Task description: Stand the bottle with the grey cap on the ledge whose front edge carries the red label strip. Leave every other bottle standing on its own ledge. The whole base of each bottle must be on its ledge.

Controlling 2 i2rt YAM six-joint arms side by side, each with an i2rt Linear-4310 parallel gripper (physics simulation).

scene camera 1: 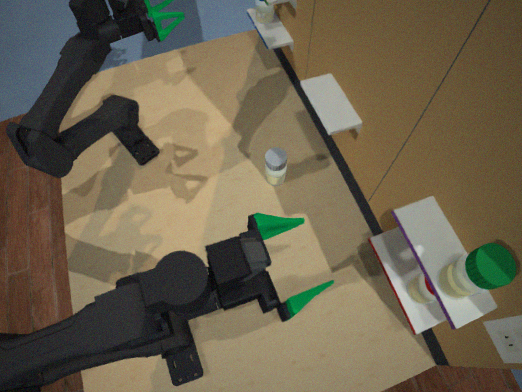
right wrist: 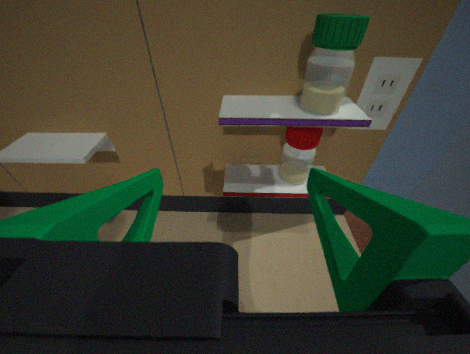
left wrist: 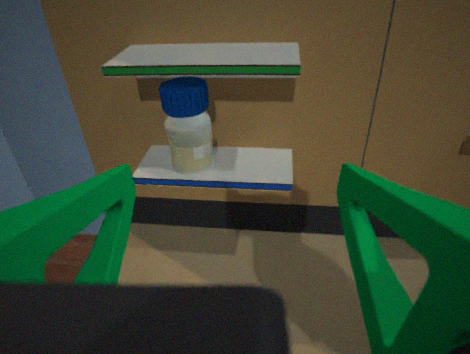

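Where they show: left gripper, fingertip midpoint: point(scene camera 1: 178, 6) point(left wrist: 235, 178); right gripper, fingertip midpoint: point(scene camera 1: 317, 250) point(right wrist: 234, 176); left arm's base, link origin: point(scene camera 1: 133, 139); right arm's base, link origin: point(scene camera 1: 176, 337).
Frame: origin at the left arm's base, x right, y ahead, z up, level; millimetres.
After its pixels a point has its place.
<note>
The grey-capped bottle point(scene camera 1: 275, 166) @[z 102, x 408, y 200 mm] stands upright on the table, apart from both grippers. The red-label ledge point(scene camera 1: 389, 260) @[z 160, x 741, y 191 mm] point(right wrist: 250, 181) @[z 160, x 739, y 204 mm] is the lower one at the right, under the purple-label ledge point(scene camera 1: 417, 232) @[z 300, x 734, y 196 mm] point(right wrist: 260, 107) @[z 300, x 747, y 205 mm]. A red-capped bottle point(scene camera 1: 421, 288) @[z 222, x 808, y 165 mm] point(right wrist: 298, 157) @[z 222, x 804, y 168 mm] stands on it, toward its right side in the right wrist view. A green-capped bottle point(scene camera 1: 472, 272) @[z 392, x 809, y 150 mm] point(right wrist: 332, 67) @[z 359, x 806, y 151 mm] stands on the purple-label ledge. A blue-capped bottle point(left wrist: 189, 130) @[z 221, x 26, y 492 mm] stands on the blue-label ledge point(left wrist: 255, 167) @[z 160, x 101, y 481 mm]. My left gripper point(left wrist: 235, 178) @[z 323, x 15, y 251 mm] is open and empty, at the top left. My right gripper point(scene camera 1: 318, 251) @[z 332, x 647, y 49 mm] point(right wrist: 234, 176) @[z 332, x 647, y 49 mm] is open and empty over the table.
A green-label ledge point(left wrist: 215, 54) @[z 300, x 64, y 498 mm] is above the blue-capped bottle. A white ledge point(scene camera 1: 331, 103) @[z 230, x 430, y 348 mm] point(right wrist: 55, 146) @[z 230, x 430, y 342 mm] without a bottle is on the wall between the two ledge pairs. A wall outlet point(scene camera 1: 507, 339) @[z 281, x 943, y 173 mm] point(right wrist: 390, 92) @[z 308, x 956, y 167 mm] is beside the purple-label ledge. A dark strip point(scene camera 1: 350, 185) @[z 17, x 551, y 342 mm] runs along the wall's foot.
</note>
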